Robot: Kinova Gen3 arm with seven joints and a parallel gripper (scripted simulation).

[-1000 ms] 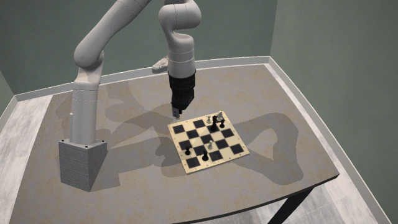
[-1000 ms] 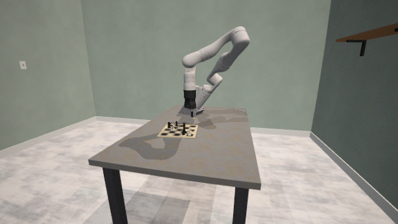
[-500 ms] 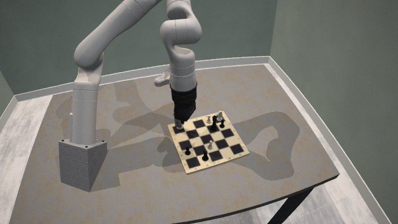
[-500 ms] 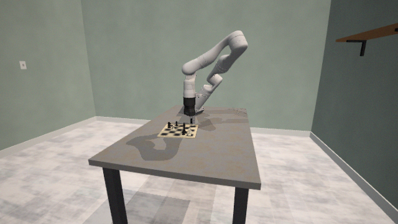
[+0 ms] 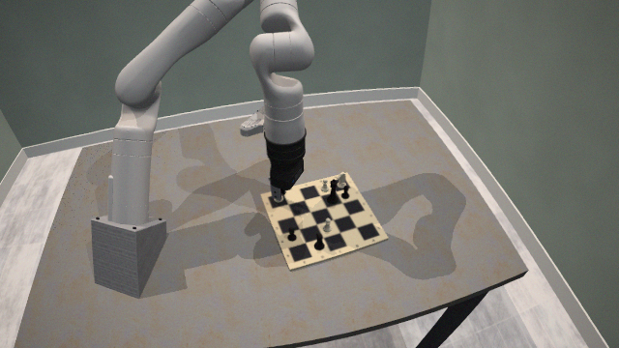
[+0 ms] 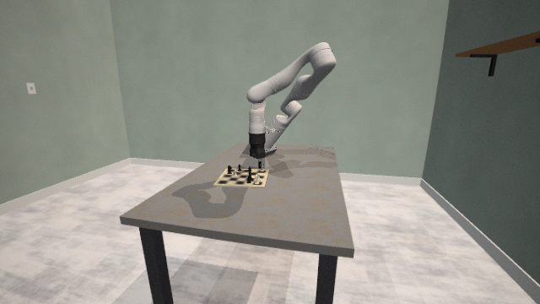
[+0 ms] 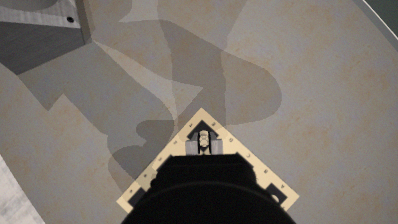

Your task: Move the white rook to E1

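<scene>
Right now the rook is 10 mm below my hand. Also, from my hand: small chessboard (80 mm ahead, 70 mm to the right, 40 mm below).
</scene>
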